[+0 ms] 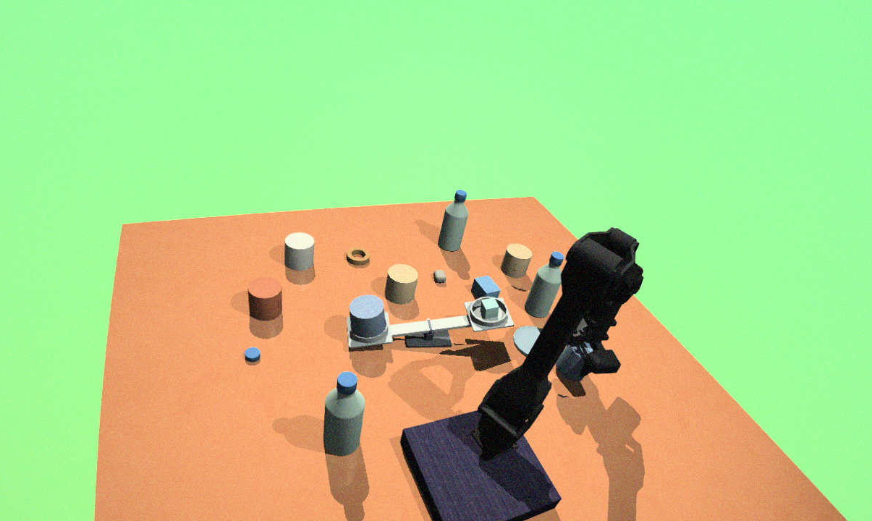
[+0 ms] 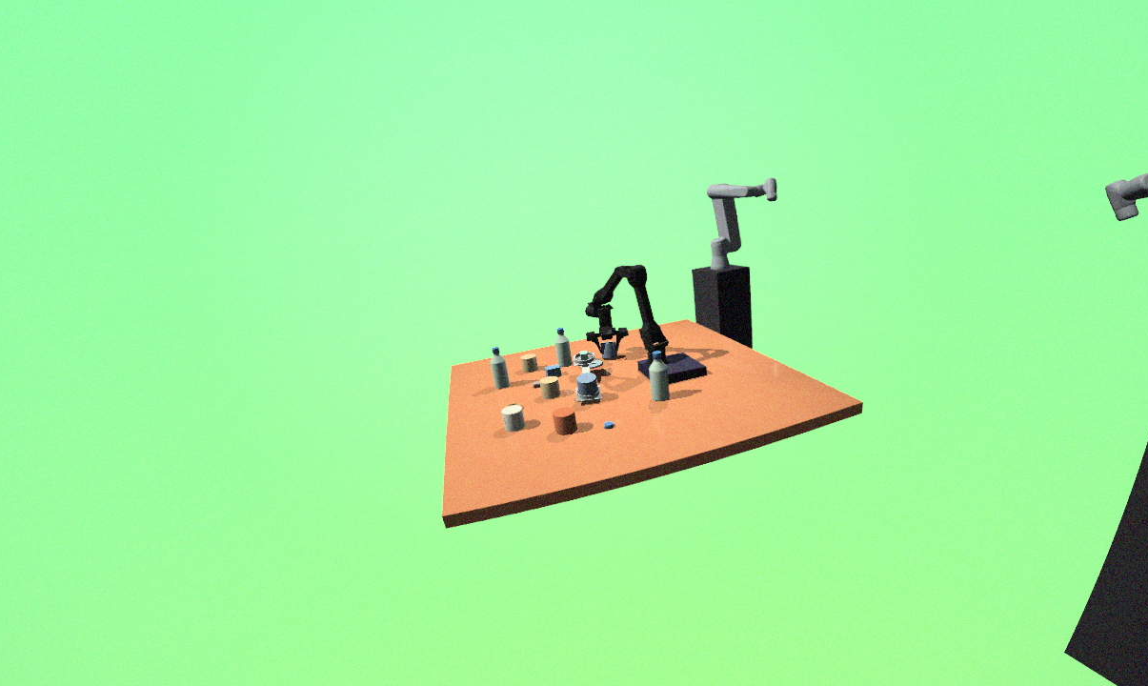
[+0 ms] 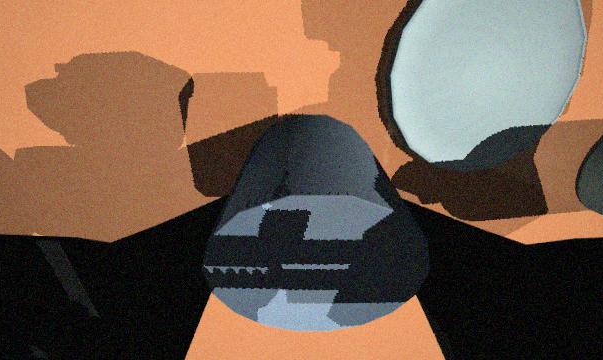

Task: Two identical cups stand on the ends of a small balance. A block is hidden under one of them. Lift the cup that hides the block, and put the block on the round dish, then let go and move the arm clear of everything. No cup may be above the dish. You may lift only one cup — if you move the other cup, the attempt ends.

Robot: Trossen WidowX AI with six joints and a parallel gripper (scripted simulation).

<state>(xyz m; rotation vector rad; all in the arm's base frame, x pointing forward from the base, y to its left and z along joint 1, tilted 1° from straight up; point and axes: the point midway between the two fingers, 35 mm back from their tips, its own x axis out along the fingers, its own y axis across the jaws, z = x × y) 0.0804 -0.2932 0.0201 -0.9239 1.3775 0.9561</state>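
Right now my gripper tip is 17 cm short of the green block, 13 cm to the right of it and 6 cm below it. From my gripper tip the other things lie so: round dish 10 cm ahead, 2 cm to the left, 2 cm below; balance beam 25 cm to the left, 22 cm ahead, 1 cm above; balance 25 cm to the left, 22 cm ahead.
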